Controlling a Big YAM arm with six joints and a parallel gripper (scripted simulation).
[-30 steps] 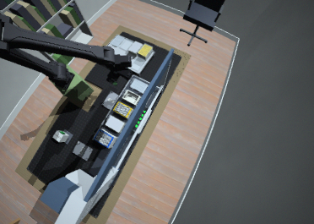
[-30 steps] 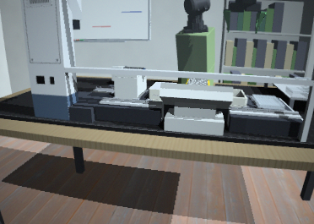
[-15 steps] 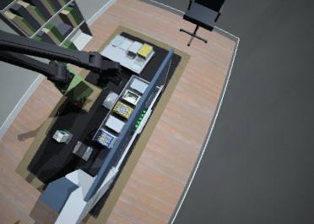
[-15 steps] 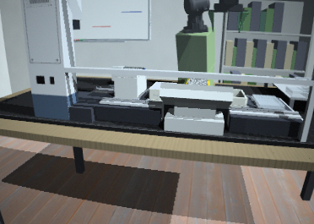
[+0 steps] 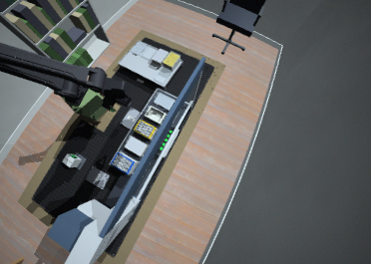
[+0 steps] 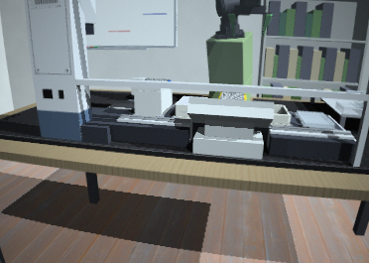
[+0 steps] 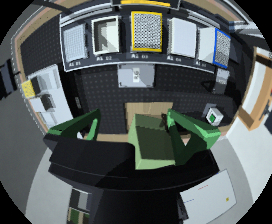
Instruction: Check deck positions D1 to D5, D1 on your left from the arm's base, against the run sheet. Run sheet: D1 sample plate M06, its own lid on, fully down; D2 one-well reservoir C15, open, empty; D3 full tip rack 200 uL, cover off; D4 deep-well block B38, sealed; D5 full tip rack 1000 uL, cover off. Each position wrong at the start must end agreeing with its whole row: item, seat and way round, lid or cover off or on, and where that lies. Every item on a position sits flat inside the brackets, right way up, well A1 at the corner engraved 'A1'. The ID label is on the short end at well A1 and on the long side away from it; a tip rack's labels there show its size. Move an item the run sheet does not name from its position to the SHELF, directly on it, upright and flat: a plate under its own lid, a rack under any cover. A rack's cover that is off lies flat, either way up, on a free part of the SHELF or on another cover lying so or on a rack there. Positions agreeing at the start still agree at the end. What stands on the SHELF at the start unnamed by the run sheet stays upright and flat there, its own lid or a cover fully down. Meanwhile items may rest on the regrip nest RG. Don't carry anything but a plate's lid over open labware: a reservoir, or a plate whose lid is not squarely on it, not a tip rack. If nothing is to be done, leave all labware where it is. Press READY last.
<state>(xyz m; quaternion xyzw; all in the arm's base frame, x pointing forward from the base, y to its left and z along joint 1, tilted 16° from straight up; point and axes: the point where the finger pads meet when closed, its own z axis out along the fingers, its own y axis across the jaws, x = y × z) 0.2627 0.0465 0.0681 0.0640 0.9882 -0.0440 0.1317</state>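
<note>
My gripper is now 120 mm short of the sealed block, 180 mm to the left of it and 230 mm above it. From my hand the other things lie so: reservoir (150 mm ahead, 70 mm to the left, 240 mm below); then blue tip rack (90 mm ahead, 310 mm to the right, 180 mm below); then yellow tip rack (130 mm ahead, 60 mm to the right, 200 mm below).
</note>
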